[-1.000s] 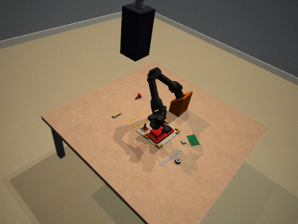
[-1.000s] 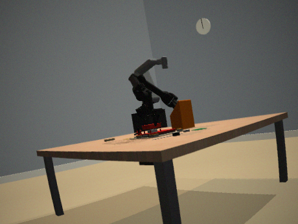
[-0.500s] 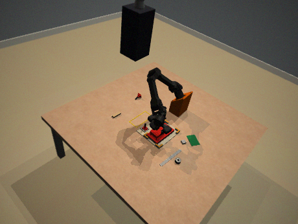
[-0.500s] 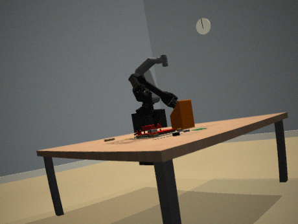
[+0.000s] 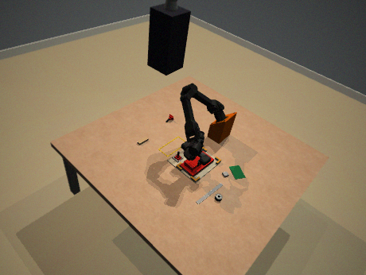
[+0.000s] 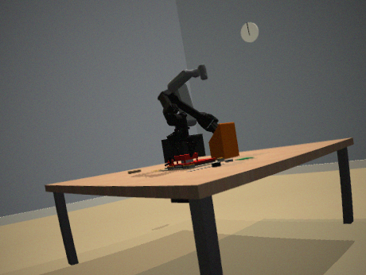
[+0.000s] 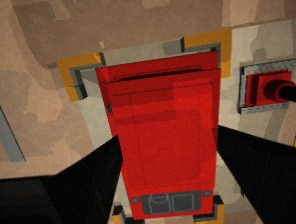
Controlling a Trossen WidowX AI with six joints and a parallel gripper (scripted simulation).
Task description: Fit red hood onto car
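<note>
My gripper tip is 10 mm below the red hood. From my gripper tip the other things lie so: black ring (240 mm to the left, 70 mm ahead, 40 mm below); then grey strip (190 mm to the left, 70 mm ahead, 50 mm below); then grey engine block (30 mm below, 10 mm to the left).
</note>
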